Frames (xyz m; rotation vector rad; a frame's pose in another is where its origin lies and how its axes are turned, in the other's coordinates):
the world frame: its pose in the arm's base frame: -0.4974 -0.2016 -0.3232 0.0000 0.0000 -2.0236
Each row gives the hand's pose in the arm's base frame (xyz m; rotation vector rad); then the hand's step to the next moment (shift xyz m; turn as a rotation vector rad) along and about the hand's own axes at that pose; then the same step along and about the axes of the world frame.
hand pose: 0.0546 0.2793 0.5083 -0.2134 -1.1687 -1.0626
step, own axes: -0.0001 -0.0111 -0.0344 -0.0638 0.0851 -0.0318
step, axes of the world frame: 0.0189 0.0243 -0.0190 -0.0923 0.0507 -0.0351
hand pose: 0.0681 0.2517 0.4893 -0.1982 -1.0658 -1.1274
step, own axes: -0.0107 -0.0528 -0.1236 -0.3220 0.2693 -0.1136
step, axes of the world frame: 0.0712 0.0682 -0.0920 -0.3556 0.1350 -0.2108
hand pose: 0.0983 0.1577 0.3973 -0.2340 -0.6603 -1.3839
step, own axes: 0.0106 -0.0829 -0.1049 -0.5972 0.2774 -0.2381
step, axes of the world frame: 0.0929 -0.0081 -0.0964 -0.5180 0.0925 -0.4620
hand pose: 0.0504 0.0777 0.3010 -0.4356 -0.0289 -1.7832
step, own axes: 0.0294 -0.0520 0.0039 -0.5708 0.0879 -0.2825
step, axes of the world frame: 0.0350 -0.0425 0.0235 -0.4448 -0.0897 -0.4555
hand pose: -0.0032 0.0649 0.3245 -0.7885 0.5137 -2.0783
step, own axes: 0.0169 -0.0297 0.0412 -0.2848 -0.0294 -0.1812
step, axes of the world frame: -0.0017 0.0037 0.0534 -0.2320 -0.1264 -0.2121
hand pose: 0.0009 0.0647 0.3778 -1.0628 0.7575 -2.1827
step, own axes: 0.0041 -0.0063 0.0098 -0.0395 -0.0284 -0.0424
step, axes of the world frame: -0.0010 0.0044 0.0115 -0.0414 -0.0447 -0.0213
